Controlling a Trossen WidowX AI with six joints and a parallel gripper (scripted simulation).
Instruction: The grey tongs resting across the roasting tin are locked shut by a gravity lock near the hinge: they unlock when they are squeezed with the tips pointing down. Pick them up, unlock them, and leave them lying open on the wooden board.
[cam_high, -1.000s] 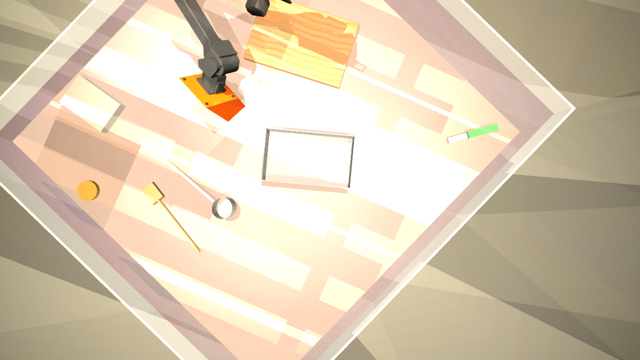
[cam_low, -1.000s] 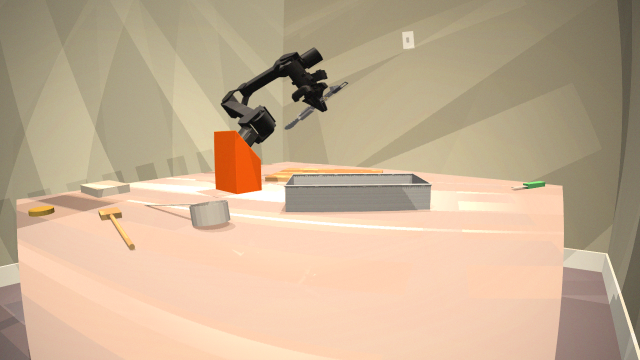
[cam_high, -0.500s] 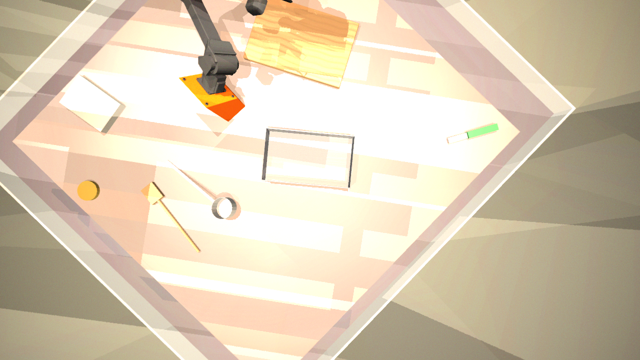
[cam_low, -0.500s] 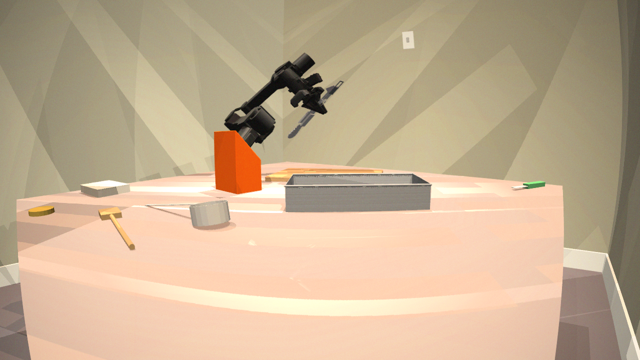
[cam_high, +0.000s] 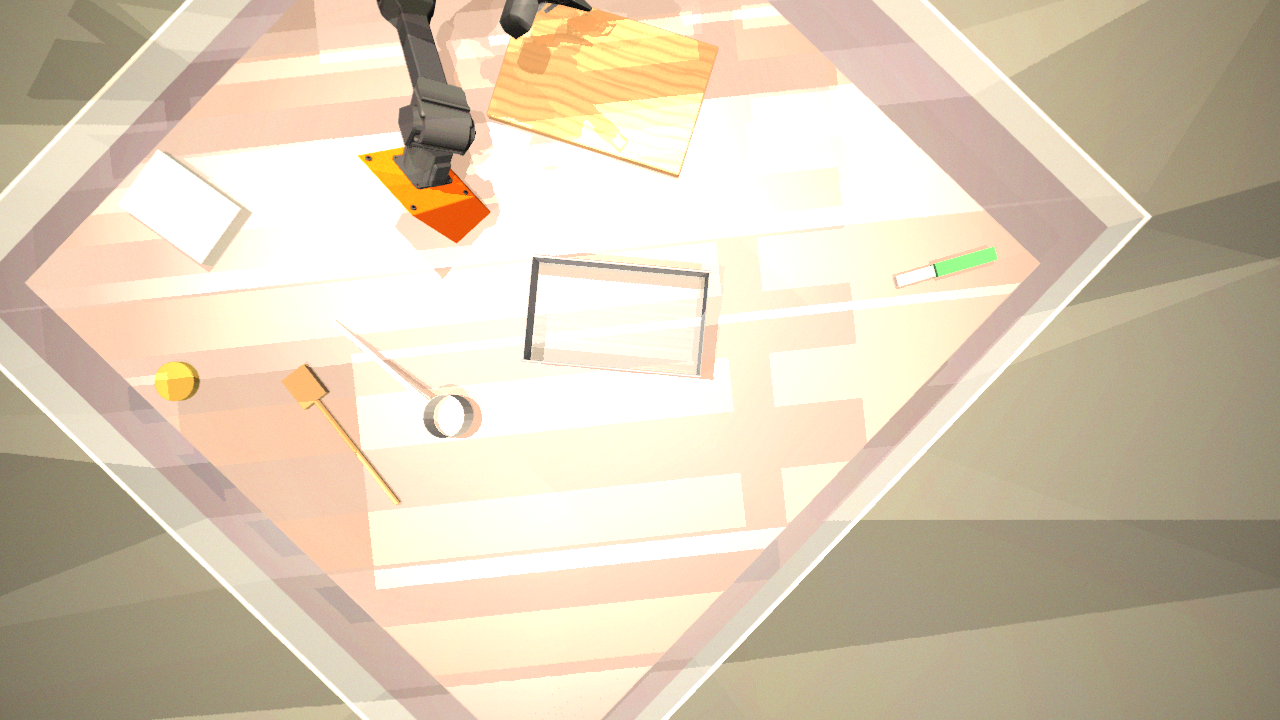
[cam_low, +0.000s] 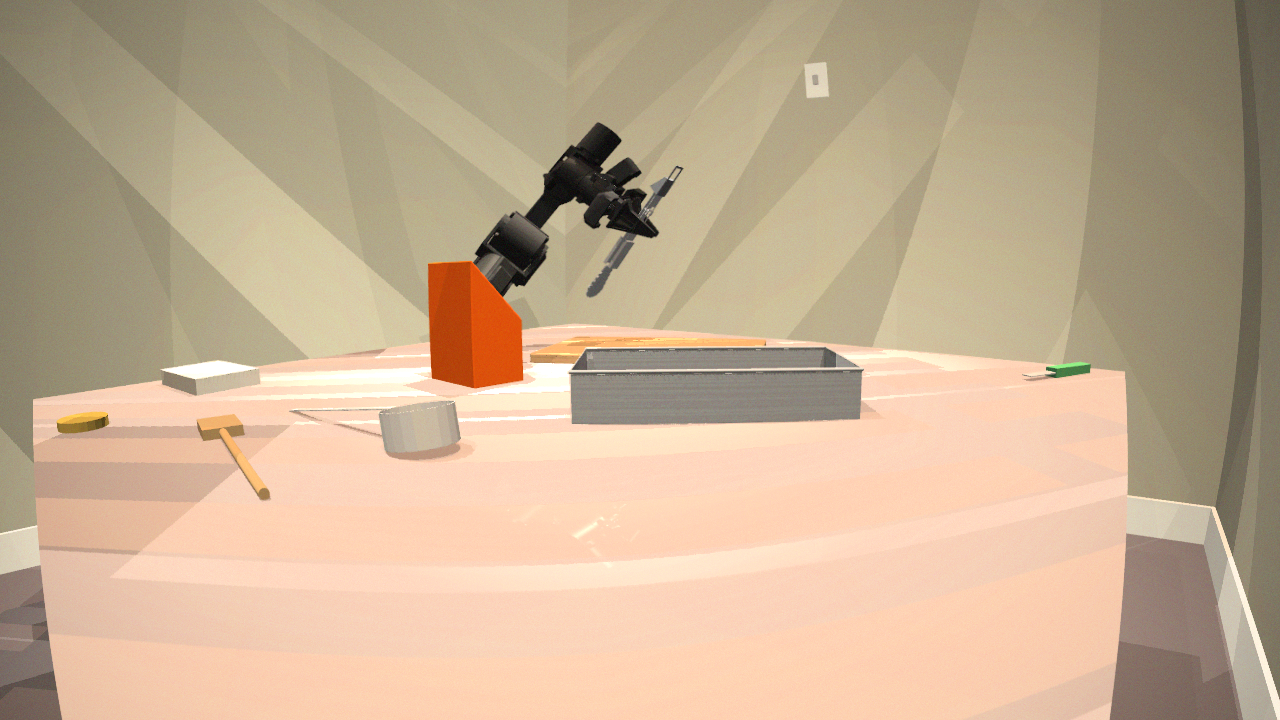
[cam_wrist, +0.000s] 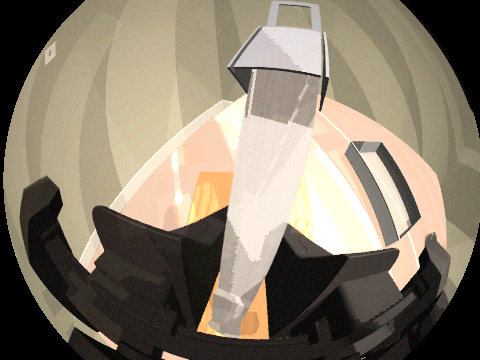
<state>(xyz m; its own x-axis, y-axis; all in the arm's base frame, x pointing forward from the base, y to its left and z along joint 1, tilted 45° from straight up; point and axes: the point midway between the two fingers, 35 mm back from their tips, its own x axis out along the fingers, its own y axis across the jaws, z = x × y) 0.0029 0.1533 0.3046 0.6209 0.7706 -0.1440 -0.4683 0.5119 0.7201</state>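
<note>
Now: the wooden board 190 mm below my gripper tip. Round my gripper tip: grey roasting tin 340 mm ahead, 250 mm to the right, 170 mm below; pale block 300 mm behind, 720 mm to the right, 190 mm below; green-handled tool 640 mm ahead, 250 mm to the left, 190 mm below.
</note>
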